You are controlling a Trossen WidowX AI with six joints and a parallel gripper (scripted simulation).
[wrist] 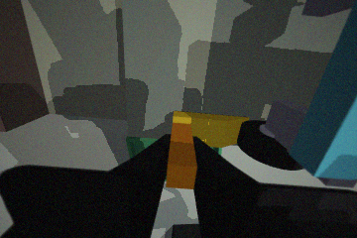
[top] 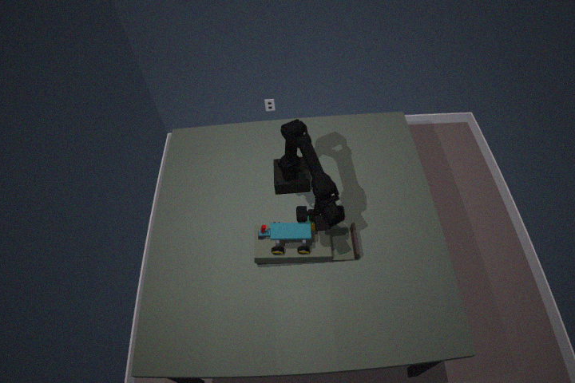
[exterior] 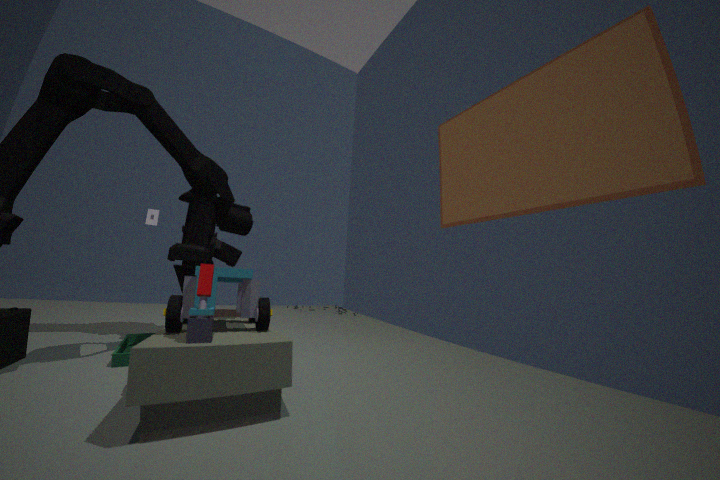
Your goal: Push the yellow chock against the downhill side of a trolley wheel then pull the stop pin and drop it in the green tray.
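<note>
Now: gripper tip 2 cm to the left of the yellow chock and 1 cm above it. From my gripper tip the other things lie so: blue trolley 13 cm to the right, 4 cm ahead, 2 cm above; then grey ramp 12 cm to the right, 4 cm below, 4 cm ahead; then brown stop bar 14 cm to the left, 8 cm ahead, 6 cm below.
</note>
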